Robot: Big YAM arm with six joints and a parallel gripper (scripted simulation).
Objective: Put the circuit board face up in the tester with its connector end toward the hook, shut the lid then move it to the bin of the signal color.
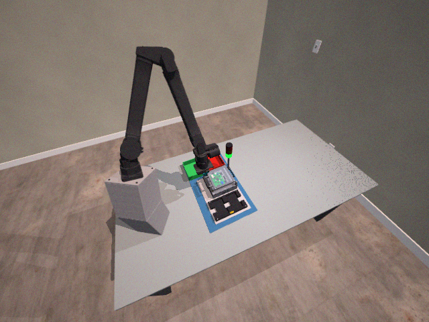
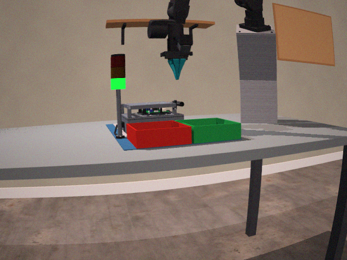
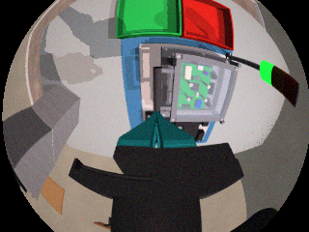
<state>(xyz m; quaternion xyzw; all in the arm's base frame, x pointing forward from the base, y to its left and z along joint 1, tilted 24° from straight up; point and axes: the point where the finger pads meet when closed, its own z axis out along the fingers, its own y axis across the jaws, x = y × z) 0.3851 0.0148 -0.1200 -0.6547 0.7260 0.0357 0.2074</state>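
My hand is 90 mm above the latch hook, 60 mm to the right of it and 30 mm short of it. The rest, counted from my hand: tester lid (90 mm below, 90 mm ahead); then tester plate (120 mm below, 90 mm ahead); then green circuit board (110 mm below, 90 mm ahead).
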